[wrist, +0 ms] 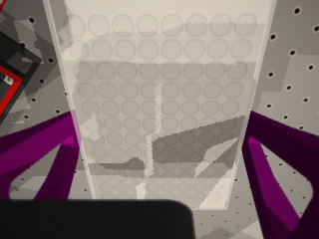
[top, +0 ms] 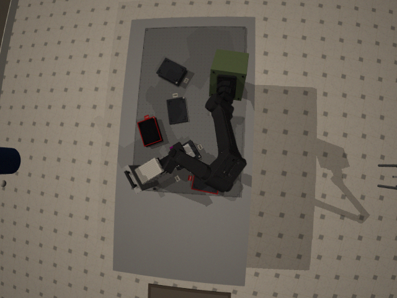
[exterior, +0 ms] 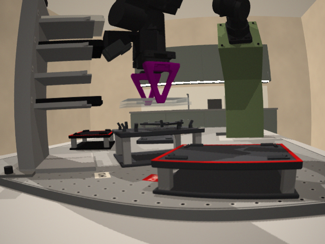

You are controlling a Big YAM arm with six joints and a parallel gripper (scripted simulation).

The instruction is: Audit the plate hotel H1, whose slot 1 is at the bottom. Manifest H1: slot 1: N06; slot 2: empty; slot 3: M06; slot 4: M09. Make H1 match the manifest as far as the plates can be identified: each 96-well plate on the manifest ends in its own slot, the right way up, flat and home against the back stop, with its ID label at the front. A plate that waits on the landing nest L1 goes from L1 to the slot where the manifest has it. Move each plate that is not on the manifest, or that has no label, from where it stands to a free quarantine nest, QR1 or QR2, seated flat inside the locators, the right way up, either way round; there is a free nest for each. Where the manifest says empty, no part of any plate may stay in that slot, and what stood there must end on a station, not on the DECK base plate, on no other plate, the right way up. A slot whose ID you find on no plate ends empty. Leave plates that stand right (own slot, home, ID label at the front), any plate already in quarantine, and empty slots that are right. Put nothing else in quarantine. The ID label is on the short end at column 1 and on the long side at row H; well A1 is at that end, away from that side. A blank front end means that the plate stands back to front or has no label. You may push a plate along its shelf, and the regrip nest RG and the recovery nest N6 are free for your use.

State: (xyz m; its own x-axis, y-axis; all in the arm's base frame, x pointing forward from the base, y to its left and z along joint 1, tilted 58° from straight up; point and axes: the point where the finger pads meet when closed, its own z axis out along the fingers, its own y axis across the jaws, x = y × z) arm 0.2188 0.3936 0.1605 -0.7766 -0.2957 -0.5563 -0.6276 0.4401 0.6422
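Now: the regrip nest RG 6 cm below my hand. Also, from my hand: clear 96-well plate right at my hand; then QR2 tag 5 cm behind, 13 cm to the left, 12 cm below; then A1 mark 9 cm behind, 1 cm to the right, 6 cm below.
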